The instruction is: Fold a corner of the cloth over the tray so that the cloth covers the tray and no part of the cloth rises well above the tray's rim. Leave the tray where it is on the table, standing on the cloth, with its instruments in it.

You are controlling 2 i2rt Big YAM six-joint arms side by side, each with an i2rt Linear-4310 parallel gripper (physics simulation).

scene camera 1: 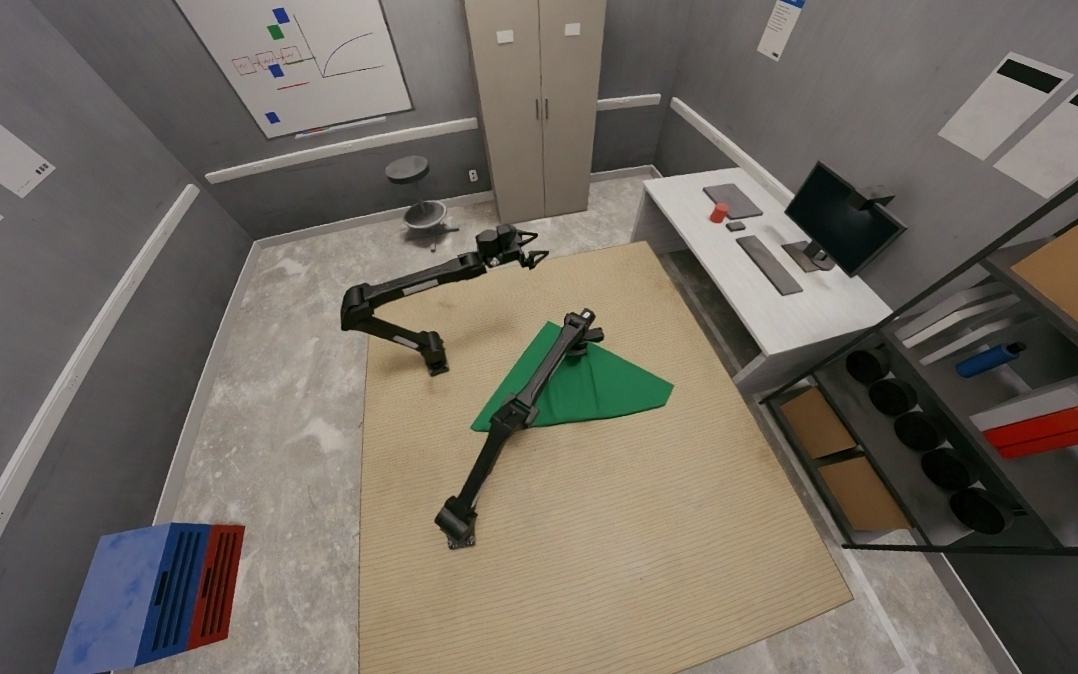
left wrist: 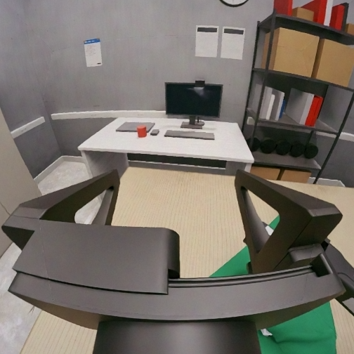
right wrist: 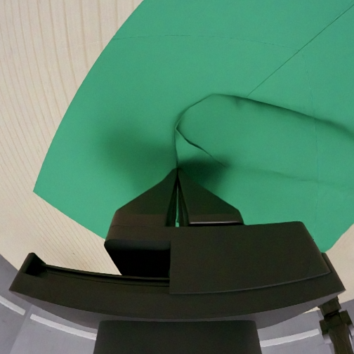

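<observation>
The green cloth (scene camera 1: 628, 389) (left wrist: 305, 337) (right wrist: 115, 75) lies folded on the tan table top, with a long near edge. In the right wrist view, a pinched ridge of it runs to the fingertips, and raised creases cross to the right. The tray and instruments do not show in scene camera 1 or the right wrist view; a small white bit of tray (left wrist: 266, 332) shows low in the left wrist view. My right gripper (scene camera 1: 577, 350) (right wrist: 176, 174) points down at the cloth, shut on it. My left gripper (scene camera 1: 542, 245) (left wrist: 176, 175) is open and empty, raised beyond the cloth's upper corner.
The right arm (scene camera 1: 492, 453) reaches across the cloth. The left arm (scene camera 1: 421, 287) stands at the upper left of the tan surface (scene camera 1: 604, 516). A white desk (scene camera 1: 691, 208) (left wrist: 112, 145) and a dark shelf rack (left wrist: 272, 45) stand past its right edge.
</observation>
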